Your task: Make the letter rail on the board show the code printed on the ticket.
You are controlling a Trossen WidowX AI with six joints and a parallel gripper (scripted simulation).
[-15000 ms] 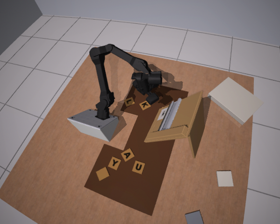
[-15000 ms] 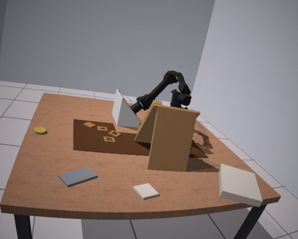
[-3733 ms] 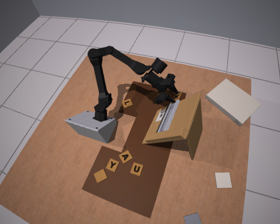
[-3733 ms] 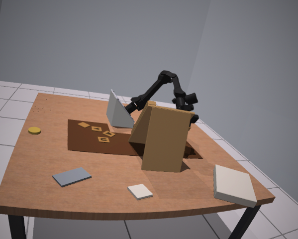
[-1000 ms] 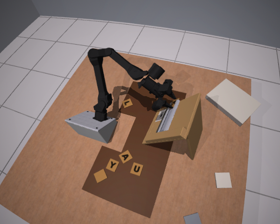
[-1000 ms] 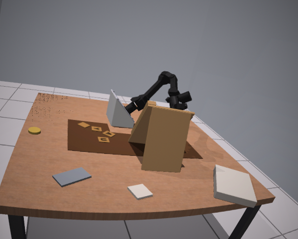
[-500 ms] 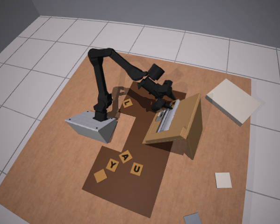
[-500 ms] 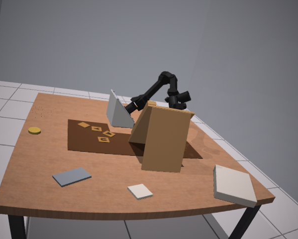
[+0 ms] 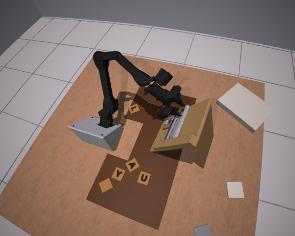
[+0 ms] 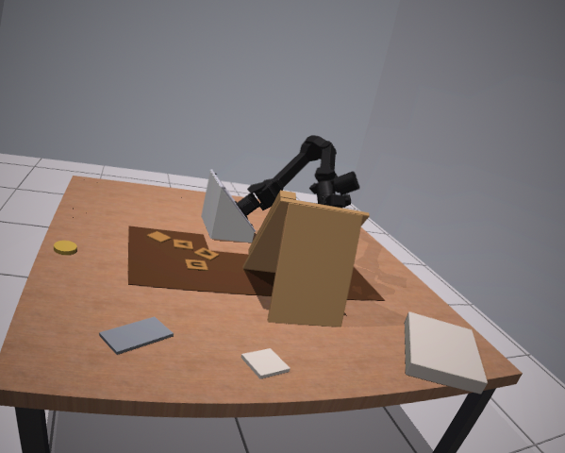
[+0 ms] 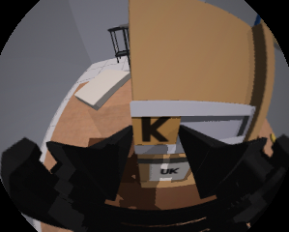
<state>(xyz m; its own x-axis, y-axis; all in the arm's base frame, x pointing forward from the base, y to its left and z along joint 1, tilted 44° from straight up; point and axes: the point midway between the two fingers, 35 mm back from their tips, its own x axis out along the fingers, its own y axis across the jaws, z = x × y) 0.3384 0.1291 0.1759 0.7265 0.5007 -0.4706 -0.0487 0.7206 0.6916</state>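
My gripper tip is 50 mm past the white ticket, 40 mm to the left of it and 90 mm above it. From my gripper tip the other things lie so: dark brown mat 160 mm behind, 190 mm to the right, 160 mm below; then small white pad 380 mm ahead, 220 mm to the right, 150 mm below; then white slab 310 mm ahead, 280 mm to the left, 140 mm below.
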